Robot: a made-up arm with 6 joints.
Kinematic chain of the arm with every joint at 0, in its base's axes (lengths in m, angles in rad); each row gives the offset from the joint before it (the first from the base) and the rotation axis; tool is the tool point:
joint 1: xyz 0 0 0.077 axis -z
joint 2: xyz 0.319 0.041 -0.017 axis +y
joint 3: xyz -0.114 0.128 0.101 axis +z
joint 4: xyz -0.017 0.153 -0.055 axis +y
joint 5: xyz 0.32 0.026 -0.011 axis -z
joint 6: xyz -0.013 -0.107 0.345 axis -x
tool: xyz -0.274 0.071 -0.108
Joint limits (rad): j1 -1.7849..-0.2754 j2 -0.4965..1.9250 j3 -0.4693..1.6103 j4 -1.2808..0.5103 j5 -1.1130..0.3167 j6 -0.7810..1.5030
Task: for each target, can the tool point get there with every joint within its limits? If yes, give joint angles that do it. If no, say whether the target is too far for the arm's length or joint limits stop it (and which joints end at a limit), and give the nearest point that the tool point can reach.
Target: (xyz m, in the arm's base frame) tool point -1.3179 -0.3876 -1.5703
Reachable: no: too far | nearest point -0.4866 0.2014 -0.2300 | short by 1.684 m
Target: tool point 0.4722 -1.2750 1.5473
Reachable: no: too far | nearest point 0.2863 -0.0628 0.4864 | short by 1.622 m
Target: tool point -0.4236 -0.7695 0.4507
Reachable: no: joint limits stop it (at a limit: joint 1, joint 4, joint 5, joint 6) | nearest point -0.3007 -0.2347 0.2529 | short by 0.583 m
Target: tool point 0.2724 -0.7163 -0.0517
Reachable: no: joint limits stop it (at a limit: joint 1, joint 4, joint 5, joint 6) | nearest point 0.0017 -0.2230 0.0043 | short by 0.565 m
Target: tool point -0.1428 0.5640 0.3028
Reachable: yes | joints -1.6315 1.1522 0.9506 -0.5746 -0.8104 -0.3528
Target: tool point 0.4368 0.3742 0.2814
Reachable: yes | joints -0.4745 1.4843 1.4443 -0.3328 -0.1056 0.2793
